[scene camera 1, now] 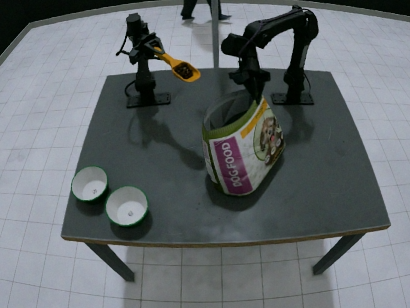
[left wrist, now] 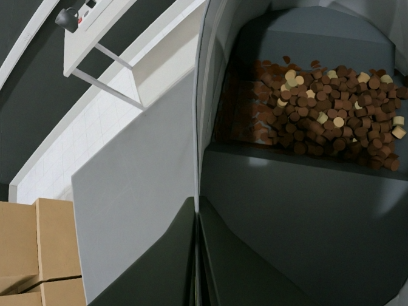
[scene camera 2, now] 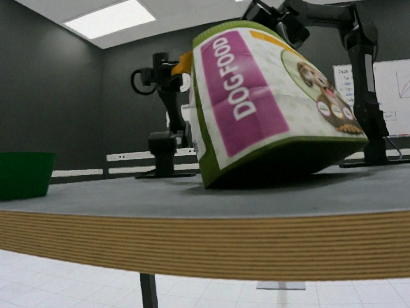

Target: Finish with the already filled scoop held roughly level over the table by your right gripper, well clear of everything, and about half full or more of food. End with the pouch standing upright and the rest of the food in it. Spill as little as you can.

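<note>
The dog food pouch (scene camera 1: 235,165) (scene camera 2: 250,100) (left wrist: 300,200) is tilted, its underside raised on the picture's right in scene camera 2 and a lower edge near or on the table. Its mouth is open. Brown and pale food pieces (left wrist: 330,115) lie inside it. My left gripper (scene camera 1: 258,98) (scene camera 2: 296,42) (left wrist: 196,207) is shut on the pouch's rim. My right gripper (scene camera 1: 156,49) is shut on the handle of the orange scoop (scene camera 1: 194,77) (scene camera 2: 184,64). The scoop is roughly level above the table, apart from the pouch, with dark food (scene camera 1: 183,70) in its bowl. Its exact fill is hard to tell.
Two white bowls with green outsides, one (scene camera 1: 90,184) (scene camera 2: 25,175) farther left and one (scene camera 1: 127,206) beside it, stand at the table's front left in scene camera 1. The table (scene camera 1: 310,200) (scene camera 2: 125,200) has its near edge in front of the pouch. Cardboard boxes (left wrist: 57,240) show beyond it.
</note>
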